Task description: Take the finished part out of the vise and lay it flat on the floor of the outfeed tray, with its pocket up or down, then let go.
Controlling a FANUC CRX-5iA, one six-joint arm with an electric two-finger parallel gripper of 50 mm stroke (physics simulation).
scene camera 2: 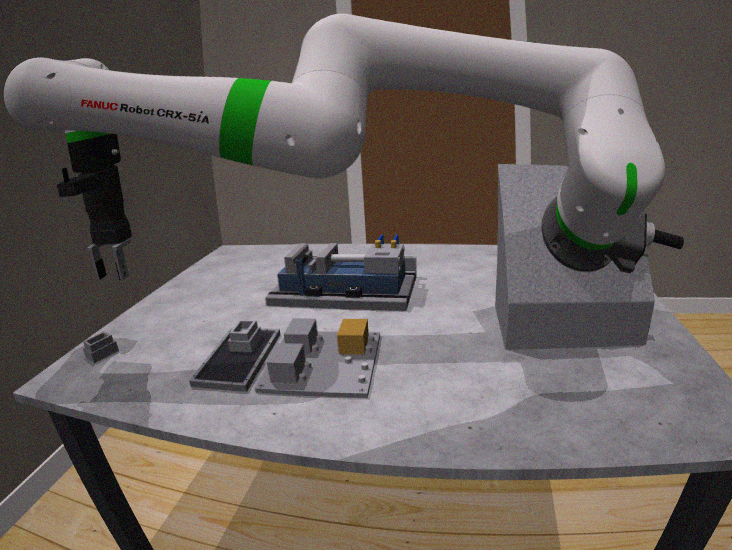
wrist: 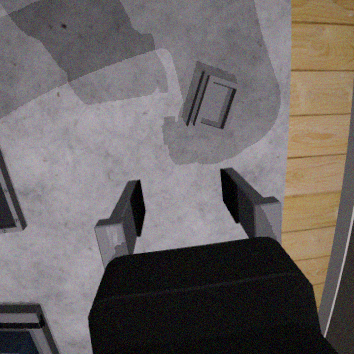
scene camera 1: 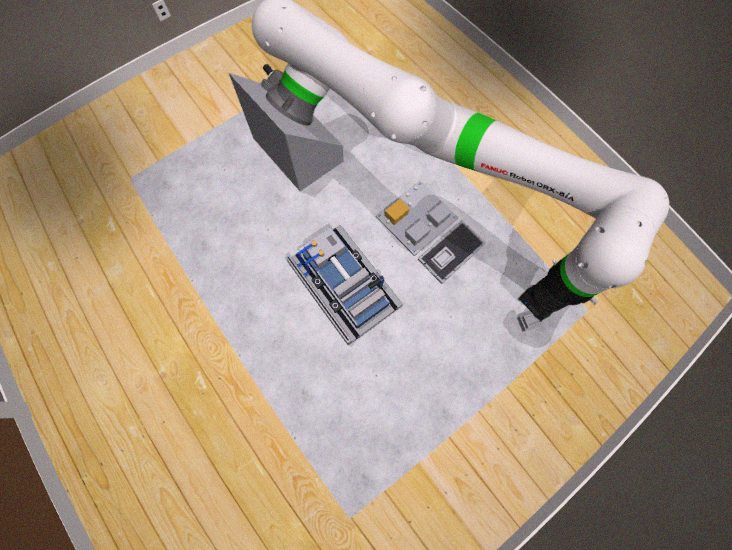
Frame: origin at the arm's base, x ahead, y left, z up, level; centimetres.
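Seen in the pictures: gripper, fingertip midpoint: (scene camera 2: 113, 277) (wrist: 181, 190) (scene camera 1: 529, 305); arm's base at its link origin: (scene camera 2: 581, 232) (scene camera 1: 288, 109).
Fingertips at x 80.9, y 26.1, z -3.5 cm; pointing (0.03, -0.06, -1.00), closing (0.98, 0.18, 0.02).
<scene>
Pixels of each thing's top centre, then the offset from my fingertips to it. "spot": a spot on its surface instead.
- grey stepped part at its top centre: (wrist: 218, 105) (scene camera 2: 97, 338) (scene camera 1: 534, 319) dx +4.3, dy +4.8, dz -11.1 cm
- similar grey part at its top centre: (scene camera 2: 243, 326) (scene camera 1: 444, 256) dx -24.0, dy -7.4, dz -10.5 cm
- blue vise at its top centre: (scene camera 2: 340, 247) (scene camera 1: 343, 273) dx -32.3, dy -35.7, dz -4.7 cm
- grey plate at a spot on its surface: (scene camera 2: 331, 387) spot: dx -44.3, dy +1.6, dz -13.8 cm
- orange block at its top centre: (scene camera 2: 352, 326) (scene camera 1: 397, 209) dx -43.3, dy -11.3, dz -10.2 cm
The open, empty gripper (scene camera 2: 111, 275) (wrist: 181, 190) hangs high over the table's far end. A grey stepped part (scene camera 1: 532, 322) (scene camera 2: 101, 348) (wrist: 214, 102) stands loose on the table below, beyond the fingertips in the wrist view, its rectangular pocket up; the fingers are hard to separate from it in scene camera 1. A similar grey part (scene camera 1: 442, 256) (scene camera 2: 242, 341) sits in the dark-floored tray (scene camera 1: 466, 237) (scene camera 2: 218, 386) (wrist: 12, 200) near one end, pocket up. The blue vise (scene camera 1: 331, 275) (scene camera 2: 378, 283) (wrist: 15, 342) shows no clear part between its jaws.
A grey plate (scene camera 1: 408, 204) (scene camera 2: 331, 387) with two grey blocks, an orange block (scene camera 1: 396, 211) (scene camera 2: 353, 336) and small pegs adjoins the tray. Clamps and a work stop rise along the vise. The pedestal (scene camera 1: 313, 156) (scene camera 2: 568, 322) stands at the arm's base. The loose part is near the table's edge.
</scene>
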